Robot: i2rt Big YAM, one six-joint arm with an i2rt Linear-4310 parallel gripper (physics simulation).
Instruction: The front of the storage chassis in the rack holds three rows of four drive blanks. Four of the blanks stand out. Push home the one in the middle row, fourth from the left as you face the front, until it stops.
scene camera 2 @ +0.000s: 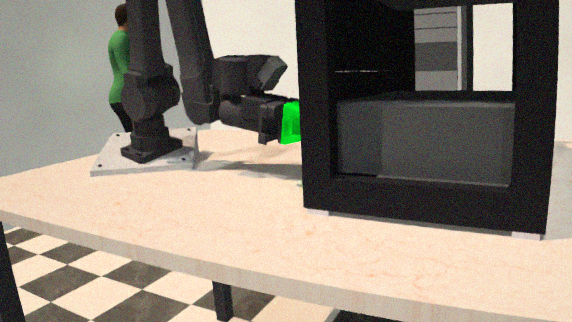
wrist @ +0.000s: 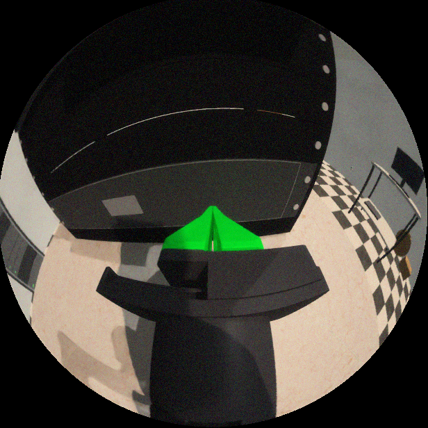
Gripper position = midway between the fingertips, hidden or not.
Observation:
I see my gripper [wrist: 212, 211] and a black rack [scene camera 2: 354, 126].
The black rack also shows in the wrist view [wrist: 141, 183].

